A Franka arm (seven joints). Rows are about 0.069 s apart.
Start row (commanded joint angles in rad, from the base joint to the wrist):
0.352 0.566 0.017 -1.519 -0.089 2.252 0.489
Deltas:
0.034 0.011 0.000 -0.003 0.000 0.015 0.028
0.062 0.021 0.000 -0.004 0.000 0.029 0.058
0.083 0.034 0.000 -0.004 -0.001 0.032 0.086
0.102 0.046 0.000 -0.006 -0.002 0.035 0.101
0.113 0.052 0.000 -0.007 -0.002 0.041 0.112
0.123 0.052 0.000 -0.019 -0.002 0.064 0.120
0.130 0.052 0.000 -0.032 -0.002 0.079 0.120
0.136 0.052 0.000 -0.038 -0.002 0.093 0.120
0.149 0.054 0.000 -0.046 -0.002 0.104 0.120
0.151 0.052 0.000 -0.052 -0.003 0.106 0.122
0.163 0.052 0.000 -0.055 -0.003 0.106 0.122
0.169 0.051 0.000 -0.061 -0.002 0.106 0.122
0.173 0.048 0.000 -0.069 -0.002 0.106 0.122
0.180 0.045 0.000 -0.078 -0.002 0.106 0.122
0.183 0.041 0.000 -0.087 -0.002 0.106 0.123
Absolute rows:
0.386 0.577 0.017 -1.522 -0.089 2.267 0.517
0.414 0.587 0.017 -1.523 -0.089 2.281 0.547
0.435 0.600 0.017 -1.523 -0.090 2.284 0.575
0.454 0.612 0.017 -1.525 -0.091 2.287 0.590
0.465 0.618 0.017 -1.526 -0.091 2.293 0.601
0.475 0.618 0.017 -1.538 -0.091 2.316 0.609
0.482 0.618 0.017 -1.551 -0.091 2.331 0.609
0.488 0.618 0.017 -1.557 -0.091 2.345 0.609
0.501 0.620 0.017 -1.565 -0.091 2.356 0.609
0.503 0.618 0.017 -1.571 -0.092 2.358 0.611
0.515 0.618 0.017 -1.574 -0.092 2.358 0.611
0.521 0.617 0.017 -1.580 -0.091 2.358 0.611
0.525 0.614 0.017 -1.588 -0.091 2.358 0.611
0.532 0.611 0.017 -1.597 -0.091 2.358 0.611
0.535 0.607 0.017 -1.606 -0.091 2.358 0.612

